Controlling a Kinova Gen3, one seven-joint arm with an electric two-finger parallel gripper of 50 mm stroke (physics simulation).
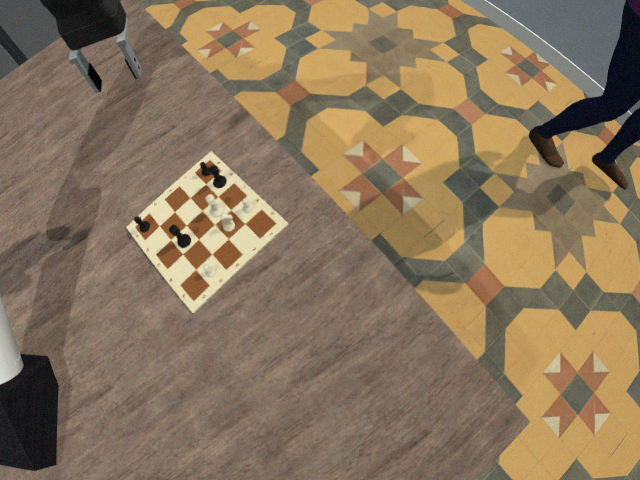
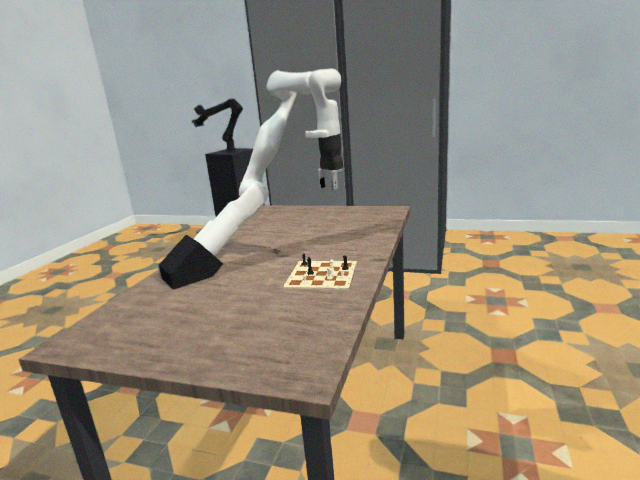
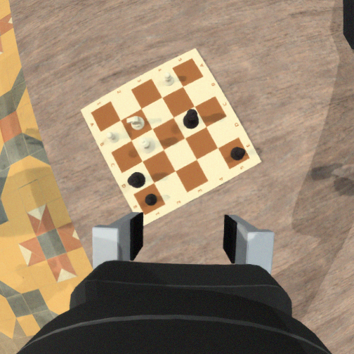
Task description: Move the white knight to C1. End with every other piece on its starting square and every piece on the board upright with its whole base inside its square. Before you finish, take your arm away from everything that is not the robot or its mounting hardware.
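Frame: origin at the arm's base, x ahead, y down, z left, level; metres.
Where they show: gripper, fingertip midpoint: (image 1: pixel 118 80) (image 2: pixel 328 188); arm's base at its link origin: (image 2: pixel 204 249).
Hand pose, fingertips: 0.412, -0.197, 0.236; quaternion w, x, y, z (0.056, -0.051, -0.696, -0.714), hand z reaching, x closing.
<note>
Things, the pixels of their top centre, and the offset from my fingertips, as dx, dy, dz. "spot": a spot on its surface instead.
- white knight at its top centre: (image 1: pixel 223 216) (image 2: pixel 329 267) +0.058, +0.239, -0.125
- chessboard at its top centre: (image 1: pixel 200 225) (image 2: pixel 321 273) +0.010, +0.279, -0.101
- Square C1 at a spot on its surface: (image 1: pixel 233 194) spot: +0.083, +0.279, -0.071
- taller white piece at its top centre: (image 1: pixel 208 196) +0.045, +0.226, -0.087
- black piece at its top centre: (image 1: pixel 212 167) (image 2: pixel 344 254) +0.068, +0.226, -0.035
- E1 at its top centre: (image 1: pixel 202 163) +0.050, +0.247, -0.002
- C4 at its top centre: (image 1: pixel 171 226) (image 2: pixel 308 256) -0.028, +0.216, -0.117
- E5 at its top centre: (image 1: pixel 134 217) (image 2: pixel 303 253) -0.094, +0.235, -0.057
The white knight (image 1: pixel 227 223) (image 2: pixel 329 273) (image 3: pixel 135 122) stands upright on brown square B2 of the chessboard (image 1: pixel 261 223) (image 2: pixel 295 282) (image 3: pixel 191 176). Square C1 (image 1: pixel 233 194) (image 3: pixel 125 158) is brown and bears no piece. A white pawn (image 1: pixel 246 205) (image 3: pixel 111 136) is on B1, and a taller white piece (image 1: pixel 214 206) (image 3: pixel 146 145) on C2. A black piece (image 1: pixel 219 179) (image 2: pixel 345 262) (image 3: pixel 136 179) is on D1. My gripper (image 1: pixel 117 82) (image 2: pixel 328 186) (image 3: pixel 183 230) is open and empty, high above the table and away from the board, beyond its E side.
Other black pieces stand on E1 (image 1: pixel 208 168) (image 3: pixel 151 199), C4 (image 1: pixel 181 238) (image 2: pixel 310 266) (image 3: pixel 191 119) and E5 (image 1: pixel 143 224) (image 2: pixel 303 259) (image 3: pixel 237 153). Another white pawn (image 1: pixel 208 269) (image 3: pixel 168 78) is on A4. A person's legs (image 1: pixel 594 113) show beyond the table.
</note>
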